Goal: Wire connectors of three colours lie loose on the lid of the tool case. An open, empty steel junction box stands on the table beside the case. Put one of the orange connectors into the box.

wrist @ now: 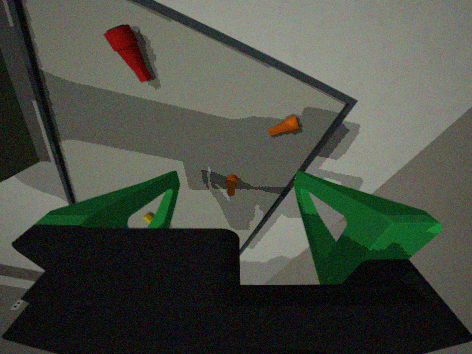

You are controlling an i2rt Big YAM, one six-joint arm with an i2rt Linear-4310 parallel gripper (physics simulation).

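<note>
My gripper is open and empty, its green fingers wide apart above the case lid. An orange connector lies on the lid, in view between the two fingertips and below them, in the gripper's shadow. A second orange connector lies farther up and to the right, close to the lid's corner. A large red connector lies at the upper left of the lid. A small part of a yellow connector shows through the opening of the left finger. The steel junction box cannot be made out in this view.
The lid has a dark raised-looking edge that meets in a corner at the right. A pale surface lies beyond it. A dark area is at the far left. The black gripper body hides the bottom of the view.
</note>
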